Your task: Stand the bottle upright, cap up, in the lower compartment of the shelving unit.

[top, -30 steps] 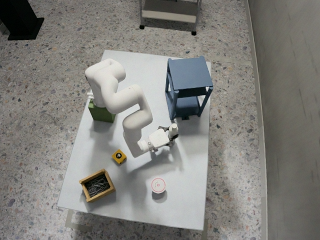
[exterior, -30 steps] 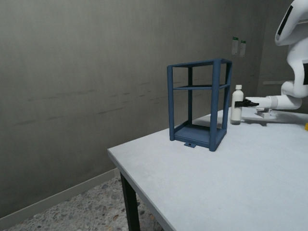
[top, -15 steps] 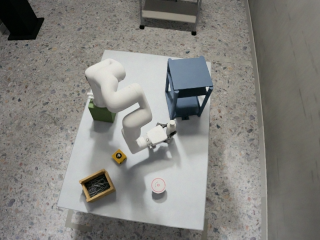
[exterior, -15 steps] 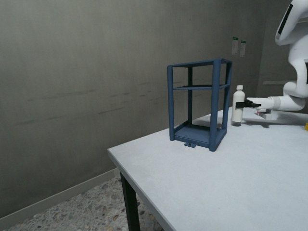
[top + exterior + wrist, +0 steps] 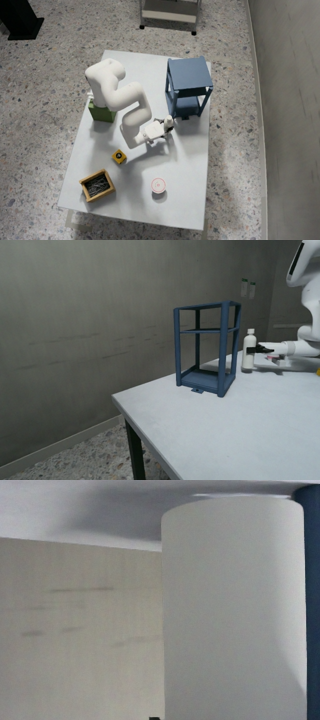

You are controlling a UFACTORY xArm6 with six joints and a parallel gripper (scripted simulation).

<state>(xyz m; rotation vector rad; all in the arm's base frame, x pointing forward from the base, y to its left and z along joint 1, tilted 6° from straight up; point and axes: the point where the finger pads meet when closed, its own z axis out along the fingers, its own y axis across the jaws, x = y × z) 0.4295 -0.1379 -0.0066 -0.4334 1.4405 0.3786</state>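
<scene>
Right now my hand is 23 cm to the right of the blue shelving unit, 11 cm short of it and 4 cm below it. The rest, counted from my hand: white round container 36 cm to the right, 11 cm below, 5 cm behind.
</scene>
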